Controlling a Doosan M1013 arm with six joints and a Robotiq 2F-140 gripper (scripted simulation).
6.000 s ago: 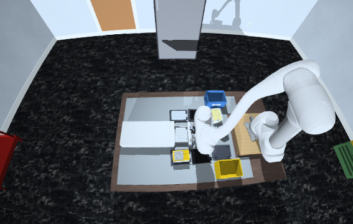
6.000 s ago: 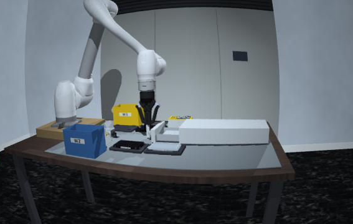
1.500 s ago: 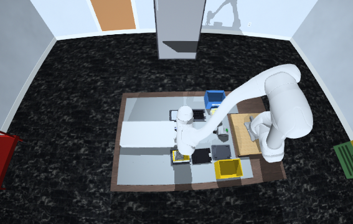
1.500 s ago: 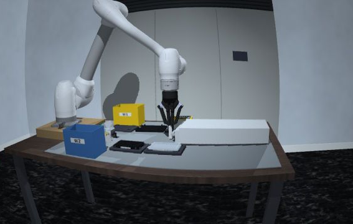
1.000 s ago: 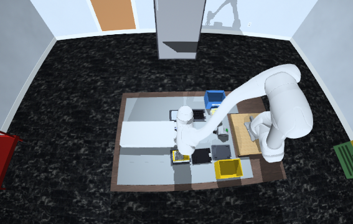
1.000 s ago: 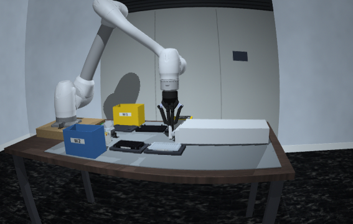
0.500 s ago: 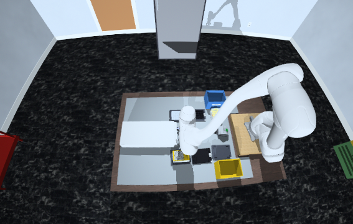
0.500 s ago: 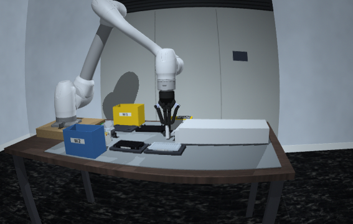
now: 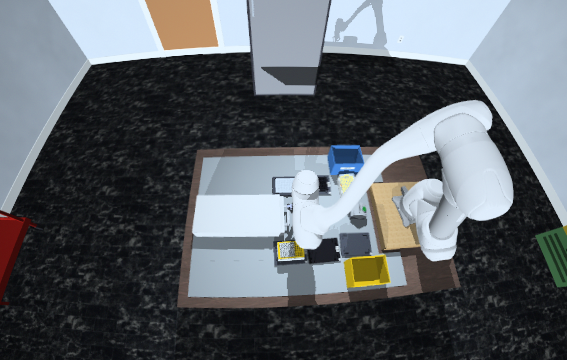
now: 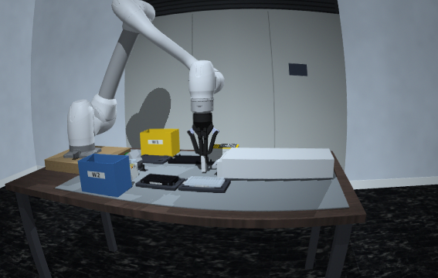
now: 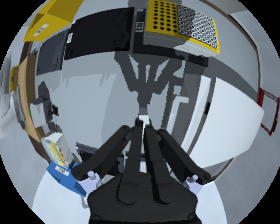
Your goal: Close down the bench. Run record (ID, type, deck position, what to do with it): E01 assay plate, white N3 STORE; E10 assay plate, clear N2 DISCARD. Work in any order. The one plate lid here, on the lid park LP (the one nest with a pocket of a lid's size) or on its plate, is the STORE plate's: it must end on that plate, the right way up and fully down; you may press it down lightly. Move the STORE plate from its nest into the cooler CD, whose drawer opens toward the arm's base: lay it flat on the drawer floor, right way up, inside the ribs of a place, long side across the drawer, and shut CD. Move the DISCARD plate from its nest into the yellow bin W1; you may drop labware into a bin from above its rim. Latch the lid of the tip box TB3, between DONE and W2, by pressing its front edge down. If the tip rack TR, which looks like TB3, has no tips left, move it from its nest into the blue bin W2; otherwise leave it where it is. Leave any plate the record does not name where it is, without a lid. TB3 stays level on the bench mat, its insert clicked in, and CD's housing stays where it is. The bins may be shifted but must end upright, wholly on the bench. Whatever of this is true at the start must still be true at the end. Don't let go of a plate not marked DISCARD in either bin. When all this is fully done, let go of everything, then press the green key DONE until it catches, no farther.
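The pale plate lies 20 cm to the right of my hand, 2 cm below it and 1 cm ahead of it. The rest, counted from my hand: white well plate 15 cm ahead, 3 cm to the right, 2 cm below; drawer 18 cm ahead, 4 cm to the right, 1 cm below; grey plate lid 15 cm ahead, 3 cm to the right, 1 cm below.
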